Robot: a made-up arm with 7 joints.
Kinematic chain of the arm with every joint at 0, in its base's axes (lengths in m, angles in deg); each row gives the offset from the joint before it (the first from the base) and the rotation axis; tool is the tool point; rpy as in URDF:
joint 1: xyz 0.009 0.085 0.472 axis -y
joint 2: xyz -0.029 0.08 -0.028 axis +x
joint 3: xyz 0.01 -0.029 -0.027 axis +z
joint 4: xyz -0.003 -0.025 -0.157 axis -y
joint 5: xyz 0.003 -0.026 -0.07 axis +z
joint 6: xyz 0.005 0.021 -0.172 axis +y
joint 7: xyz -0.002 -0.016 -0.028 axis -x
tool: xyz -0.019 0 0.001 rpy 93.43 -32.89 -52.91
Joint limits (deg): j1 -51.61..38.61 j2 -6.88..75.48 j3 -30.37..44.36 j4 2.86..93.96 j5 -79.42..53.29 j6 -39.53..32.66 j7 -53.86..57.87
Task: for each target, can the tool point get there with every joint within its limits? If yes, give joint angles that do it. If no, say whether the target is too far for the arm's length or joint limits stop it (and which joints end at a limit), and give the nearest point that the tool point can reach.
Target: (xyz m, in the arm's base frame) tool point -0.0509 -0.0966 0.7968
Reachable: no: joint limits stop it (at a limit: joint 1, joint 2, joint 3, joint 4, joint 6, joint 7) | nearest point 0.2535 -0.0639 0.4689 | short by 0.449 m
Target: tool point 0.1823 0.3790 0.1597
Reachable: yes | joints 0.19 30.72 30.34 53.16 -23.74 13.05 -43.56
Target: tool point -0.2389 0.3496 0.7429
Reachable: no: joint limits stop it (at a limit: joint 1, joint 2, joint 3, joint 4, joint 5, joint 6, joint 7) | nearest point 0.1111 0.3550 0.6257 | short by 0.369 m
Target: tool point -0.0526 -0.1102 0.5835
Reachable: no: joint limits stop it (at a limit: joint 1, joint 2, joint 3, joint 4, joint 6, joint 7) | nearest point 0.2530 -0.0661 0.4677 | short by 0.330 m
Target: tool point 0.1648 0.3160 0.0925
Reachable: yes | joints -3.37 25.88 16.23 45.17 -69.23 -11.97 5.45
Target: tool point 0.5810 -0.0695 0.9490
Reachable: no: too far | nearest point 0.3095 0.0448 0.4949 | short by 0.541 m
